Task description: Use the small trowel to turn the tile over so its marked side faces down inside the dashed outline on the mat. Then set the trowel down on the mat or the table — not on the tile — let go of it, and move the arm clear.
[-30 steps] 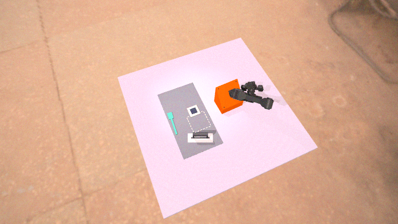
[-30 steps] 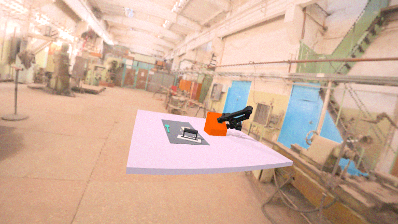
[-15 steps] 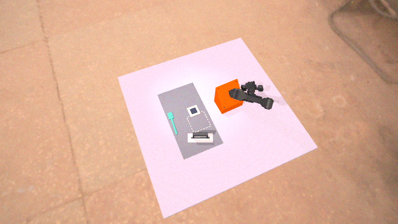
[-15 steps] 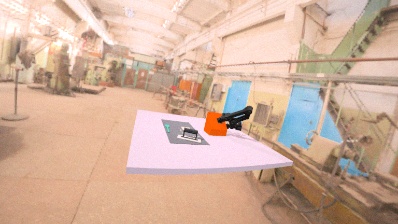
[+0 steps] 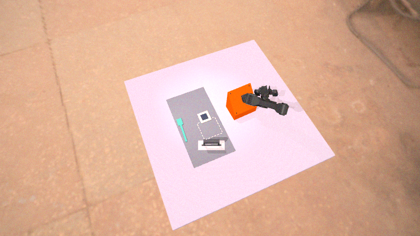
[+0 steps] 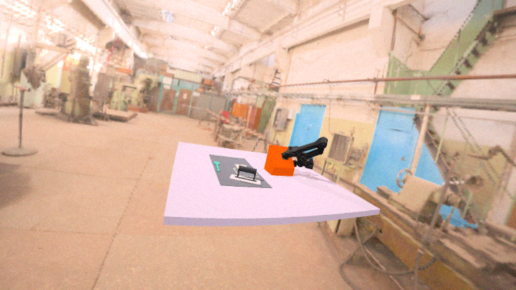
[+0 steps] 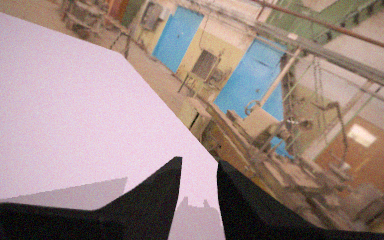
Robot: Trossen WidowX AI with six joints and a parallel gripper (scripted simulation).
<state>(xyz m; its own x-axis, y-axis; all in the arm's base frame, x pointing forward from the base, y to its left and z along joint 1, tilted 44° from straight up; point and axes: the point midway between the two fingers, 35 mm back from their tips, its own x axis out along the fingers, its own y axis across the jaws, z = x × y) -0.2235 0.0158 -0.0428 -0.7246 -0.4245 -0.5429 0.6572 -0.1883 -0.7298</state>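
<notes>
Now: gripper tip 620 mm short of the trowel, 230 mm to the right of it and 60 mm above it. Round my gripper tip: teal flat tool 790 mm ahead, 100 mm below, 10 mm to the right; grey mat 650 mm ahead, 120 mm below, 20 mm to the left; tile 580 mm ahead, 100 mm below, 20 mm to the right.
</notes>
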